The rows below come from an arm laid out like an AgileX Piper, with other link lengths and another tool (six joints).
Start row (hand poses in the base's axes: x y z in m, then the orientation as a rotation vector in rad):
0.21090 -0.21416 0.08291 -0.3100 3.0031 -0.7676
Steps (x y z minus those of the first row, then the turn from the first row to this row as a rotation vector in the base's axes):
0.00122 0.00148 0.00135 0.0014 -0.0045 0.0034
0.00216 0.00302 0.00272 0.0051 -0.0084 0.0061
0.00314 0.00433 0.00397 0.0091 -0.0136 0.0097
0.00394 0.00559 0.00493 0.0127 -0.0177 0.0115
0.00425 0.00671 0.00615 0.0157 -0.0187 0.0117
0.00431 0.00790 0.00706 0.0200 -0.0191 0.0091
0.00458 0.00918 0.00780 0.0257 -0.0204 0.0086
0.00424 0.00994 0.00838 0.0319 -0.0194 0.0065
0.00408 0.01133 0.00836 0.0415 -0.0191 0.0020
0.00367 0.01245 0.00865 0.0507 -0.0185 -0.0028
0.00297 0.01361 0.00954 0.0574 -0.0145 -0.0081
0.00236 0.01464 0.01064 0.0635 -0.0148 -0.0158
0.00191 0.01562 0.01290 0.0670 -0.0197 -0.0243
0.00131 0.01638 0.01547 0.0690 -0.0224 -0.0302
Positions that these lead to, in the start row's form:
0.21212 -0.21268 0.08426 -0.3128 2.9980 -0.7648
0.21306 -0.21114 0.08563 -0.3148 2.9944 -0.7587
0.21404 -0.20983 0.08688 -0.3175 2.9893 -0.7519
0.21484 -0.20857 0.08784 -0.3181 2.9858 -0.7460
0.21515 -0.20745 0.08906 -0.3178 2.9856 -0.7414
0.21521 -0.20626 0.08997 -0.3137 2.9874 -0.7350
0.21548 -0.20498 0.09071 -0.3121 2.9880 -0.7263
0.21514 -0.20422 0.09129 -0.3093 2.9914 -0.7172
0.21498 -0.20283 0.09127 -0.3025 2.9959 -0.7029
0.21457 -0.20171 0.09156 -0.2955 3.0006 -0.6893
0.21387 -0.20055 0.09245 -0.2893 3.0080 -0.6797
0.21326 -0.19952 0.09355 -0.2777 3.0121 -0.6709
0.21281 -0.19854 0.09581 -0.2627 3.0115 -0.6659
0.21221 -0.19778 0.09838 -0.2527 3.0116 -0.6632

